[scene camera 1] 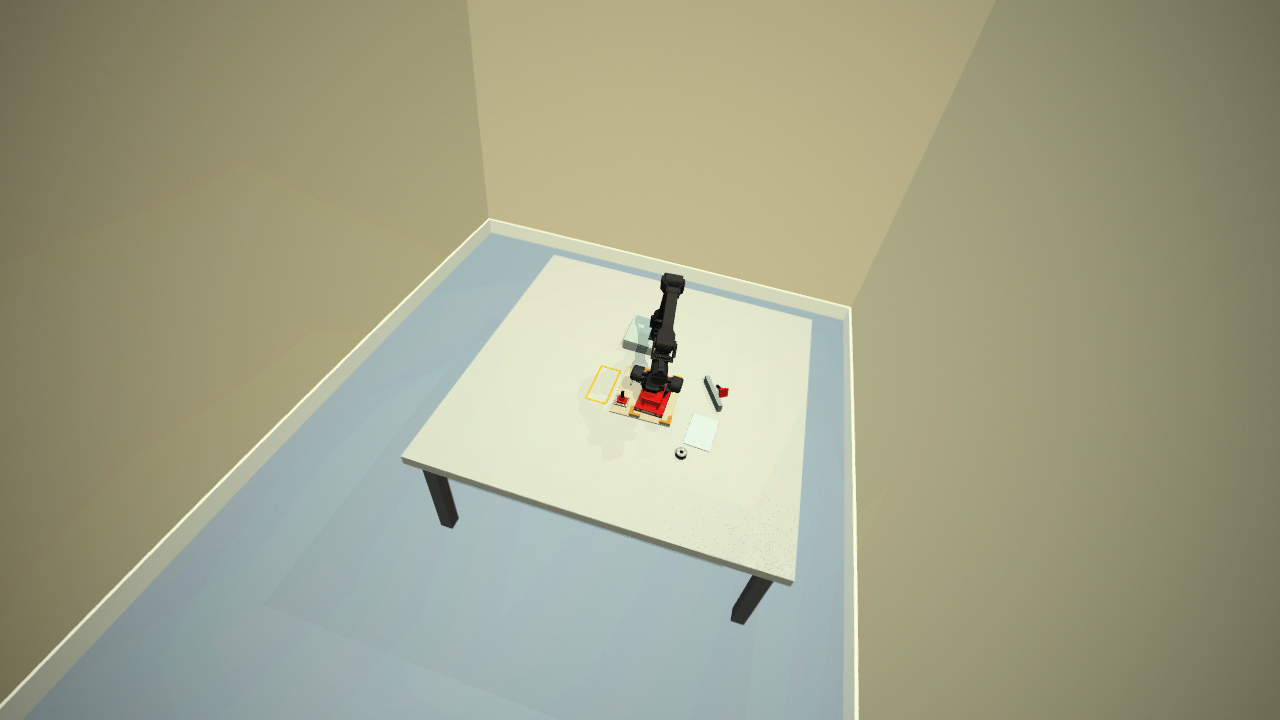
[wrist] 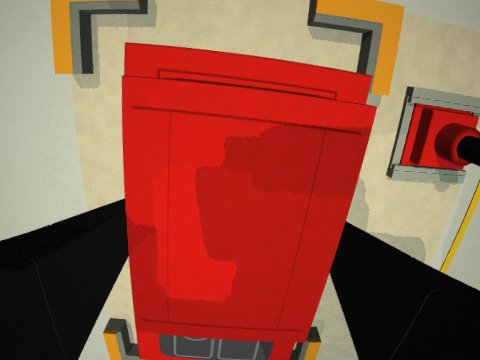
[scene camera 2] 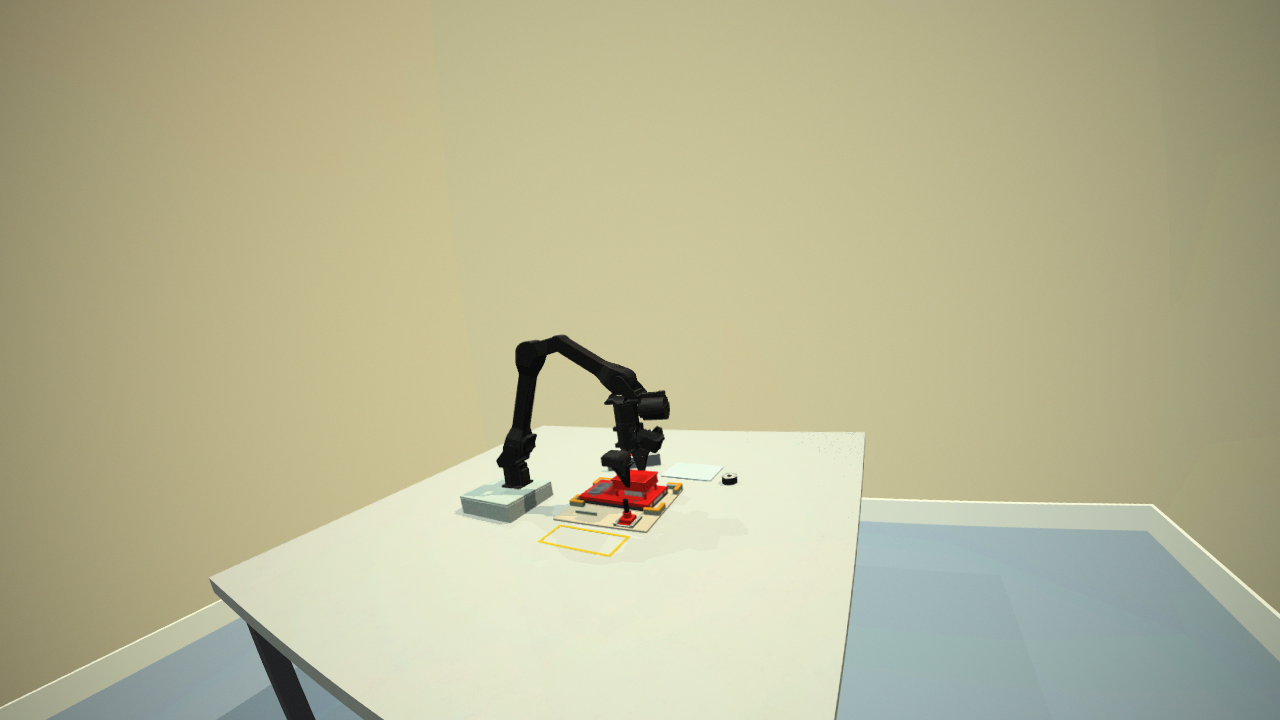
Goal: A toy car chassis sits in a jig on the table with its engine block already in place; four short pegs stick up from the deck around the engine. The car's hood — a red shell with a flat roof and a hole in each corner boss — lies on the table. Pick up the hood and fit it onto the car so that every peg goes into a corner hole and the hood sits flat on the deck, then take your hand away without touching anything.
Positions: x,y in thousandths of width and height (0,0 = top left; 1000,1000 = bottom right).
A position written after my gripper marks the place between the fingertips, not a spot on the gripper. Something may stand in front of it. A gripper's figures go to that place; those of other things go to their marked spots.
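There's a pale sheet (scene camera 1: 548,601) that's 192 cm from the lens, and my gripper (scene camera 1: 511,548) is 194 cm from the lens.
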